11 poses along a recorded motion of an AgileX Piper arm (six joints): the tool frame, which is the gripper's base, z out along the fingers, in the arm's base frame.
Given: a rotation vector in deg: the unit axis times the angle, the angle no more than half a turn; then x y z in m.
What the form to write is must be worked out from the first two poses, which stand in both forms.
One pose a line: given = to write
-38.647, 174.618, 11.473, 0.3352, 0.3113, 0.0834 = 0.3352, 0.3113, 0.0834, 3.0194, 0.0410, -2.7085
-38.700, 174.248, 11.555, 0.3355, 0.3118, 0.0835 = 0.3355, 0.3118, 0.0835, 3.0196, 0.0472, -2.7074
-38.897, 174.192, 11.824, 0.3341, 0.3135, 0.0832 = 0.3341, 0.3135, 0.0832, 3.0167, 0.0479, -2.7052
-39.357, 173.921, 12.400, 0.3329, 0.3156, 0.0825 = 0.3329, 0.3156, 0.0825, 3.0109, 0.0518, -2.6999
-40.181, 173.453, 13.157, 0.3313, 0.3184, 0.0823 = 0.3313, 0.3184, 0.0823, 3.0035, 0.0581, -2.6903
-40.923, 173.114, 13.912, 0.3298, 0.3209, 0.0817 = 0.3298, 0.3209, 0.0817, 2.9958, 0.0624, -2.6819
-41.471, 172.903, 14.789, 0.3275, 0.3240, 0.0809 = 0.3275, 0.3240, 0.0809, 2.9864, 0.0653, -2.6759
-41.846, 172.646, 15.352, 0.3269, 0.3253, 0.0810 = 0.3269, 0.3253, 0.0810, 2.9808, 0.0691, -2.6716
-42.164, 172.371, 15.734, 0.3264, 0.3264, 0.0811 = 0.3264, 0.3264, 0.0811, 2.9772, 0.0731, -2.6678
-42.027, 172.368, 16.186, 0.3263, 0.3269, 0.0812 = 0.3263, 0.3269, 0.0812, 2.9722, 0.0741, -2.6696
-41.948, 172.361, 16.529, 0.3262, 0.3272, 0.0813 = 0.3262, 0.3272, 0.0813, 2.9683, 0.0748, -2.6706
